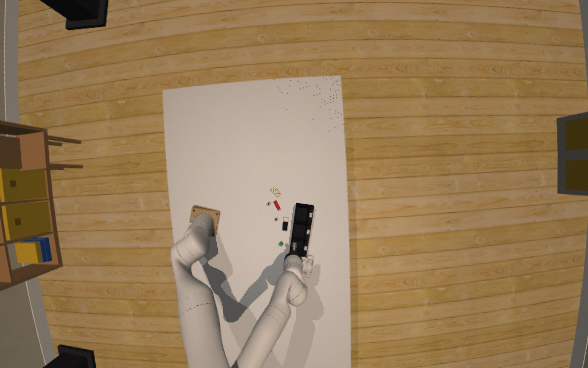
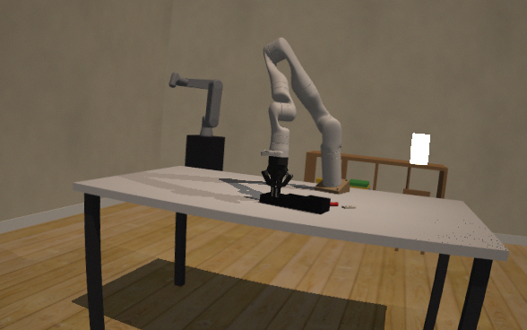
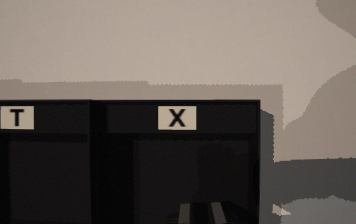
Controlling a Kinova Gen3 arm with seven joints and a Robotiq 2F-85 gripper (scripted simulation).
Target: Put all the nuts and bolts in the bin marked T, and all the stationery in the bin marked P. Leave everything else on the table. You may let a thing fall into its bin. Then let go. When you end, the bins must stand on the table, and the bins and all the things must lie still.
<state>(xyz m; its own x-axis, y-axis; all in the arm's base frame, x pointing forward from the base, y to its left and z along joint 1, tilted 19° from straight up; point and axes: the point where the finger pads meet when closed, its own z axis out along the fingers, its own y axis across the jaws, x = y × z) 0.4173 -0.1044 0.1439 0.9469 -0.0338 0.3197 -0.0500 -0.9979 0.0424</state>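
The black double bin lies 9 cm to the left of my hand, 3 cm ahead of it and 1 cm below it. Round my hand: black eraser (13 cm to the left, 4 cm behind, 3 cm below); red battery (21 cm to the left, 9 cm behind, 3 cm below); green die (6 cm behind, 3 cm below, 2 cm to the left).
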